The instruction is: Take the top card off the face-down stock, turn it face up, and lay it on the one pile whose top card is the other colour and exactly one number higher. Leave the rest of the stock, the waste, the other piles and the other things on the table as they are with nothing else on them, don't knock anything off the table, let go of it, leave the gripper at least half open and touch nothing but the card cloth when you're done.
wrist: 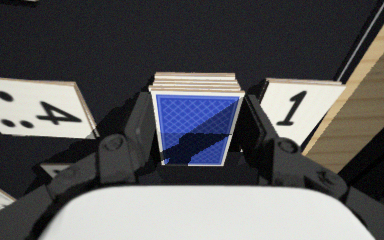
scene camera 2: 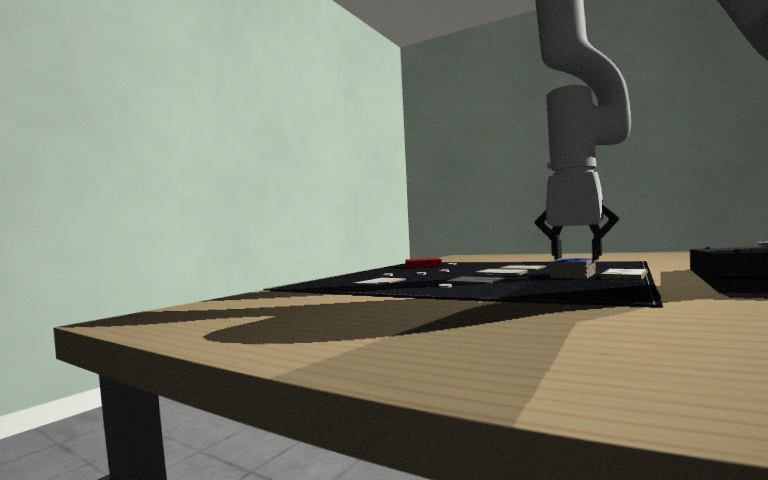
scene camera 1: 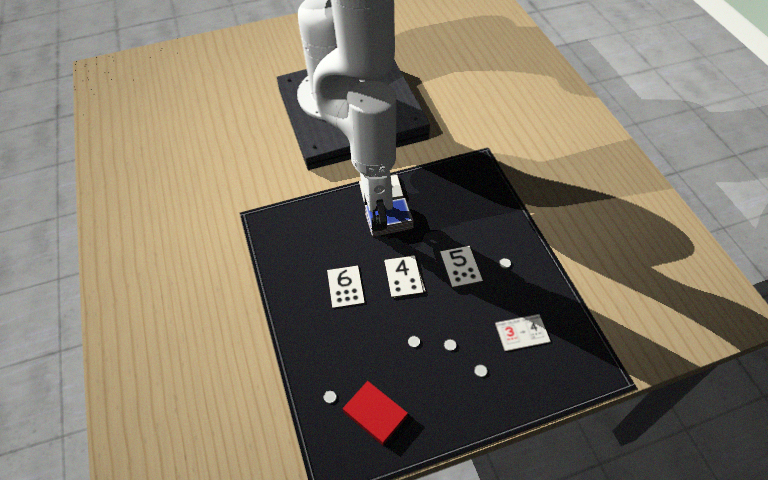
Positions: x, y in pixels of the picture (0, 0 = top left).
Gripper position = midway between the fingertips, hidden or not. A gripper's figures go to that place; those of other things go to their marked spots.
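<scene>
The gripper [scene camera 1: 375, 215] is 1.25 m from the lens. A rule card [scene camera 1: 528, 331] sits 1.16 m from the lens, while for a red box [scene camera 1: 373, 411] it is 1.05 m from the lens.
</scene>
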